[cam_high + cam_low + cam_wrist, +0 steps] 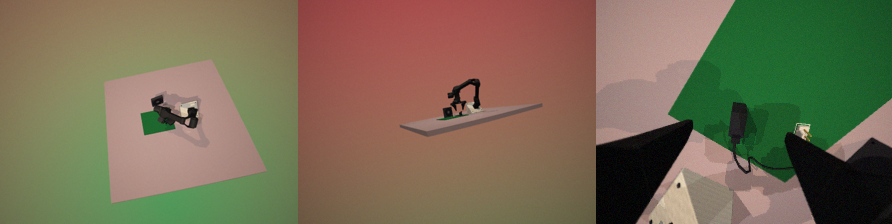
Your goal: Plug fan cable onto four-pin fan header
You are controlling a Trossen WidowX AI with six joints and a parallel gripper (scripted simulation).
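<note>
Right now my gripper tip is 10 mm past the black plug and 40 mm above it. Round my gripper tip: green board: 80 mm ahead, 40 mm to the right, 80 mm below; black fan: 40 mm ahead, 230 mm to the right.
</note>
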